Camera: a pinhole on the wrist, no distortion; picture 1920 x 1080 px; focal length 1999.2 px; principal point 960.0 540.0 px. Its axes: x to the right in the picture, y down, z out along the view. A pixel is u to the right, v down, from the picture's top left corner.
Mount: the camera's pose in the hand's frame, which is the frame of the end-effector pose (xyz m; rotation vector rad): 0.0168 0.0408 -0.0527 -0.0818 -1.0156 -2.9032
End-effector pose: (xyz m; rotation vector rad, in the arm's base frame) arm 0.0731 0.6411 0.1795 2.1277 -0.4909 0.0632
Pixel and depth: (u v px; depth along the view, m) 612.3 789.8 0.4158
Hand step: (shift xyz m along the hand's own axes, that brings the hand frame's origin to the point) 0.1049 0.2629 0.2991
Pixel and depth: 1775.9 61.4 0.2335
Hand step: -0.0758 0.2260 0.1018
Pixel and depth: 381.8 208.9 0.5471
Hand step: 0.1831 0.4598 0.3070
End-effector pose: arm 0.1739 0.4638 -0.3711 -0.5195 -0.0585 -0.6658
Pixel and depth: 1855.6 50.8 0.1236
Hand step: -0.0372 0.1391 0.0290
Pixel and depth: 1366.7 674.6 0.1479
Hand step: -0.0081 0.1240 0.0711
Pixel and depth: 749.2 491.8 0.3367
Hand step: 0.0612 0.2588 0.2027
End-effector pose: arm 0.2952 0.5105 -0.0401 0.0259 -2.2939 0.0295
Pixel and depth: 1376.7 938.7 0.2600
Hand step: -0.0257 0.1602 0.1864
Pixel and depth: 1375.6 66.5 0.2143
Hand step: -0.0254 0.2122 0.0863
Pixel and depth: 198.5 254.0 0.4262
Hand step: 0.1860 0.3614 0.2307
